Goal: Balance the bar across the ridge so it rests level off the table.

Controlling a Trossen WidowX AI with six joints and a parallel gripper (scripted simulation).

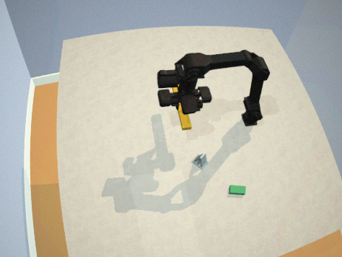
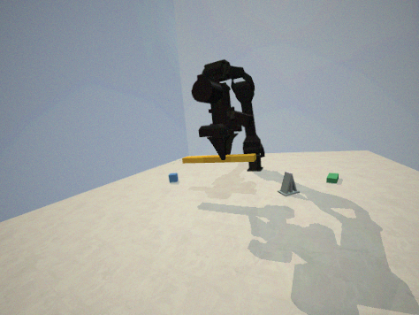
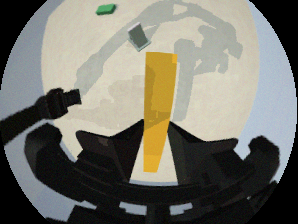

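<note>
My gripper tip is 3 cm to the left of the yellow bar. From my gripper tip the other things lie so: blue cube (11 cm behind, 29 cm to the right, 10 cm below); then green block (17 cm behind, 33 cm to the left, 11 cm below).
</note>
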